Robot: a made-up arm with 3 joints.
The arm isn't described. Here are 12 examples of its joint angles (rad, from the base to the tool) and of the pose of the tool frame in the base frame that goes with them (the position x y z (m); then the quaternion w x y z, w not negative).
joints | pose
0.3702 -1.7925 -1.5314 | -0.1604 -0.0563 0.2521 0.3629 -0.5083 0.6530 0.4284
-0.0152 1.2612 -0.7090 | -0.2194 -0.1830 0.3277 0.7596 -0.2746 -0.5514 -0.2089
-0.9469 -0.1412 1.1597 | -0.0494 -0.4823 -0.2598 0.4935 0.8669 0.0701 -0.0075
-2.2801 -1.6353 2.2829 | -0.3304 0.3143 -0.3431 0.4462 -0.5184 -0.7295 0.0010
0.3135 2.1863 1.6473 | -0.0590 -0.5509 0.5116 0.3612 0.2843 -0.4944 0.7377
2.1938 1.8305 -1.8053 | 0.0208 0.2010 0.1251 0.2534 0.5544 0.7778 -0.1530
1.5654 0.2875 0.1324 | -0.1186 0.3159 0.5398 0.7463 -0.6500 -0.0947 0.1075
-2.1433 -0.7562 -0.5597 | 0.0470 -0.0521 -0.1401 0.6529 0.6614 0.0803 0.3603
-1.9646 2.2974 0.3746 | -0.2692 0.1730 -0.2764 0.1600 0.3771 -0.6388 -0.6512
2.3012 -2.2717 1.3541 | -0.1162 0.4717 0.5678 0.3750 -0.1922 -0.2304 -0.8771
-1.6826 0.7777 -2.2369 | 0.0967 0.0531 -0.0033 0.8900 -0.2532 0.1438 -0.3508
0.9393 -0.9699 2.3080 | -0.2699 -0.3878 0.5704 0.6855 0.5593 -0.0246 -0.4655
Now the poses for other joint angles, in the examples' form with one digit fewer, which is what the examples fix.
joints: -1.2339 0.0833 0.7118
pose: -0.070 -0.421 -0.275 0.562 0.826 -0.040 -0.011
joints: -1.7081 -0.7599 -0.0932
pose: 0.078 -0.183 -0.213 0.642 0.671 0.230 0.291
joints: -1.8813 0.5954 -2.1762
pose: 0.061 0.099 0.027 0.946 -0.140 0.130 -0.263
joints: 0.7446 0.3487 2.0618
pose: 0.003 -0.484 0.519 0.779 0.603 -0.029 0.171
